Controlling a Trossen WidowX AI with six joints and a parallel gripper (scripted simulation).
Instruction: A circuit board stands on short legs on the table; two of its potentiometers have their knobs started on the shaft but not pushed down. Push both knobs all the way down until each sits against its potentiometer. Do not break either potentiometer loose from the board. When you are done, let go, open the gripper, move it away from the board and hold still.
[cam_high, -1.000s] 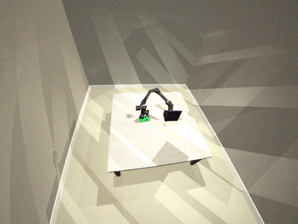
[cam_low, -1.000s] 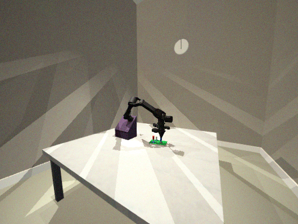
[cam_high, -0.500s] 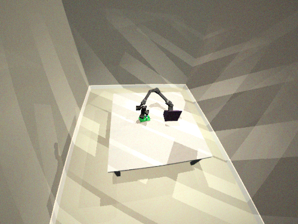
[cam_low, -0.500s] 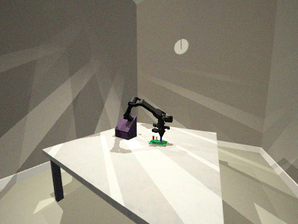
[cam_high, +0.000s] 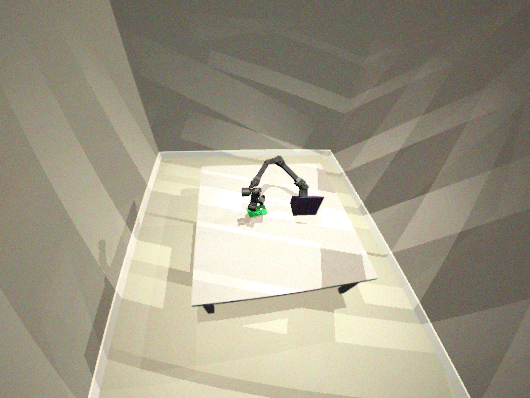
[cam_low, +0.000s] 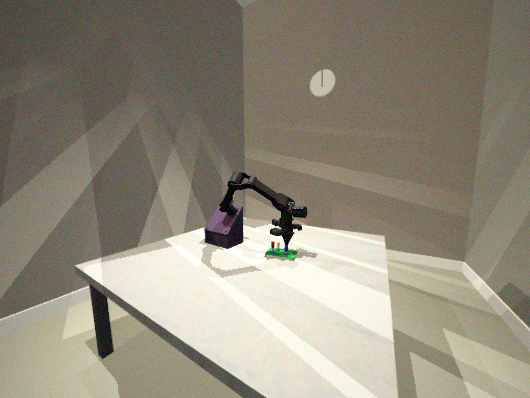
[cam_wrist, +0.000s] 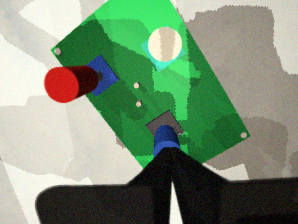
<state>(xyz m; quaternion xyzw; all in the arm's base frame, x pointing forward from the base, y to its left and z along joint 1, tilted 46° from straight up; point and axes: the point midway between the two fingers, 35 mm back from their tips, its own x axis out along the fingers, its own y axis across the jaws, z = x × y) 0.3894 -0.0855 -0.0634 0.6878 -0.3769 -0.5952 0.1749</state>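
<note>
The blue knob is 2 cm below my gripper tip. Round my gripper tip: beige knob (6 cm behind, 2 cm to the left, 2 cm below).
</note>
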